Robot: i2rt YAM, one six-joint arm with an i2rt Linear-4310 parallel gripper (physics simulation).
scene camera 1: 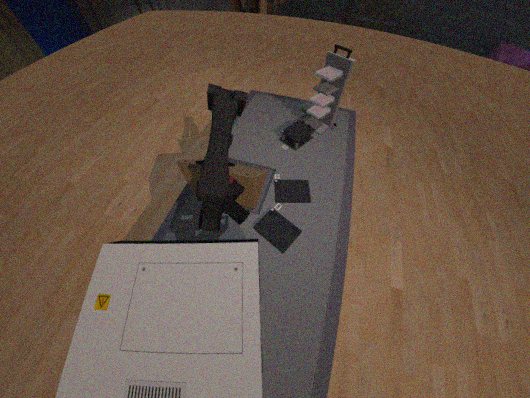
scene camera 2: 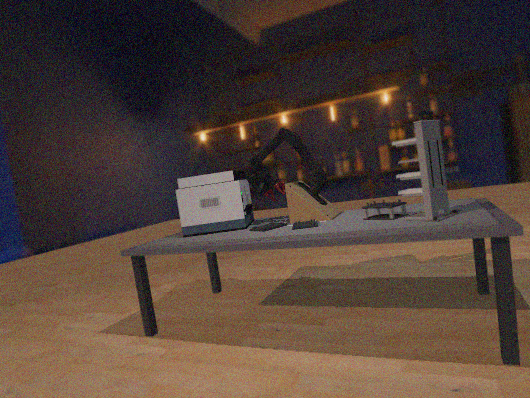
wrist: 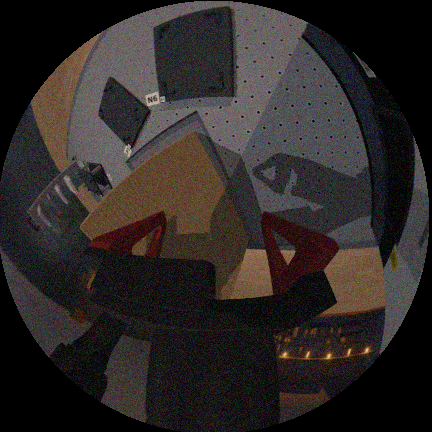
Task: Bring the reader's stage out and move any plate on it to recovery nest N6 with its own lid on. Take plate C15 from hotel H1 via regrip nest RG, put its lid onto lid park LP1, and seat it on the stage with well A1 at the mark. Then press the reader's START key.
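Places are measured from the arm's base along level axes (x ahead, y left, z up), in millimetres.
Pixels of known places: gripper, fingertip midpoint: (scene camera 2: 279,198) (wrist: 213,216); arm's base at its link origin: (scene camera 2: 311,194) (wrist: 180,256).
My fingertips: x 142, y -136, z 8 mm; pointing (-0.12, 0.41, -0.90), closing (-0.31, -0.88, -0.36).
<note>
For each thing: its top centre in the pictures, then the offset to it from my fingertips. "pt": a spot on its surface instead.
- white reader at its top centre: (scene camera 1: 163,318) (scene camera 2: 213,174) 99 mm ahead, 374 mm right, 193 mm up
- Nest N6 at its top centre: (wrist: 185,50) (scene camera 1: 277,228) (scene camera 2: 268,224) 196 mm ahead, 21 mm left, 118 mm down
- second dark pad at a spot on its surface: (wrist: 123,111) (scene camera 1: 288,193) pt 174 mm ahead, 206 mm left, 126 mm down
My gripper (wrist: 213,216) (scene camera 2: 274,190) is open, with nothing between its red fingers, in the air beside the reader's front. The white reader (scene camera 1: 185,310) (scene camera 2: 210,205) stands at one table end; its stage and START key cannot be made out. Nest N6 (wrist: 197,55) (scene camera 1: 277,230) is a bare dark pad, its label readable in the wrist view. Hotel H1 (scene camera 1: 345,75) (scene camera 2: 430,170) holds several pale plates or shelves; which is C15 cannot be read. A dark raised stand (scene camera 1: 297,134) (scene camera 2: 385,206), probably regrip nest RG, is beside the hotel, its label unreadable.
A wooden wedge (scene camera 1: 255,185) (scene camera 2: 305,202) (wrist: 175,175) under the arm stands between the reader and the hotel. A second dark pad (scene camera 1: 292,191) (wrist: 123,111) lies beside N6, label unreadable. The grey table (scene camera 1: 300,300) (scene camera 2: 350,240) has a perforated top.
</note>
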